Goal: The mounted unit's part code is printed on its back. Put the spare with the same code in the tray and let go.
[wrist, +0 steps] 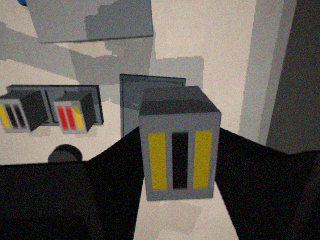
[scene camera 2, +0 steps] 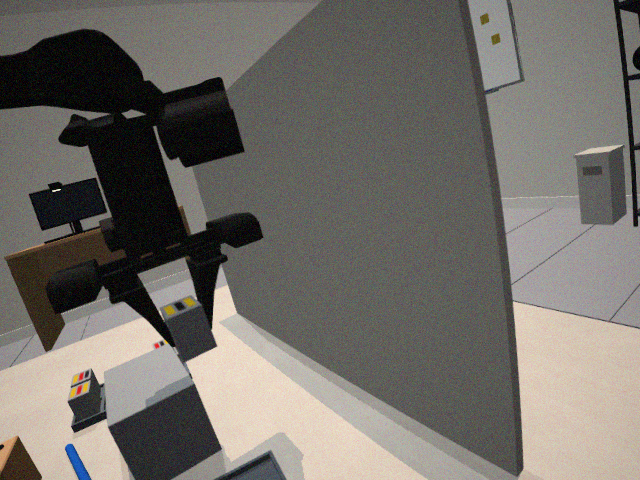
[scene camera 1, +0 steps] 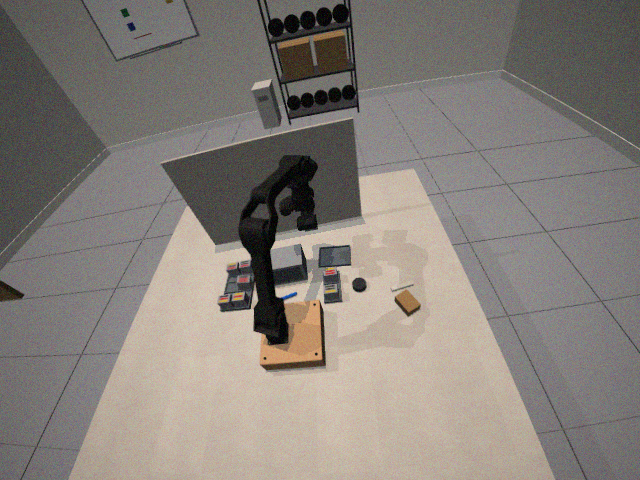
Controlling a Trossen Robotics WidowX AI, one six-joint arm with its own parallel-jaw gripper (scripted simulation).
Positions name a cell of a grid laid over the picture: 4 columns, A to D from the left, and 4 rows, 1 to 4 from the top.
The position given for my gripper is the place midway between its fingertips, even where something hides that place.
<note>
My gripper (scene camera 2: B3) carries a grey spare block (wrist: C3). Also in view: a grey mounted unit (scene camera 1: B3).
My gripper also shows in the wrist view (wrist: C3) and in scene camera 1 (scene camera 1: B2).
</note>
